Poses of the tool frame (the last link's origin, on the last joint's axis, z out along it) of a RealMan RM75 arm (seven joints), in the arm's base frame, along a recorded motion.
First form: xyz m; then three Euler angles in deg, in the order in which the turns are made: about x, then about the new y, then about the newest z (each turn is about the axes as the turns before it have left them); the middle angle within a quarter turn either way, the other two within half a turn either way.
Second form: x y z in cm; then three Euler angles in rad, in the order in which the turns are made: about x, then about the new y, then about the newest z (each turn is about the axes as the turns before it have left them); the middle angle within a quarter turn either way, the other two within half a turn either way. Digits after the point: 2 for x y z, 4 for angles.
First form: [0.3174 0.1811 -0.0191 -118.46 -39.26 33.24]
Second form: [31.74 18.11 -1.91 -2.0675 -0.6852 0.5801]
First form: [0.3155 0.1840 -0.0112 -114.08 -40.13 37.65]
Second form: [31.55 18.40 -1.12 -1.9911 -0.7004 0.6571]
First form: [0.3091 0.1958 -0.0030 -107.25 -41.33 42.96]
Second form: [30.91 19.58 -0.30 -1.8719 -0.7213 0.7498]
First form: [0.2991 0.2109 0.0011 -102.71 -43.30 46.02]
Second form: [29.91 21.09 0.11 -1.7926 -0.7557 0.8032]
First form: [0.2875 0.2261 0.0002 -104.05 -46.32 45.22]
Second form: [28.75 22.61 0.02 -1.8160 -0.8084 0.7892]
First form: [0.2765 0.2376 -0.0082 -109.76 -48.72 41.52]
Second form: [27.65 23.76 -0.82 -1.9157 -0.8503 0.7247]
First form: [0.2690 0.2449 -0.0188 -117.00 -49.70 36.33]
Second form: [26.90 24.49 -1.88 -2.0420 -0.8674 0.6341]
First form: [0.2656 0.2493 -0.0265 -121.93 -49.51 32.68]
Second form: [26.56 24.93 -2.65 -2.1281 -0.8641 0.5704]
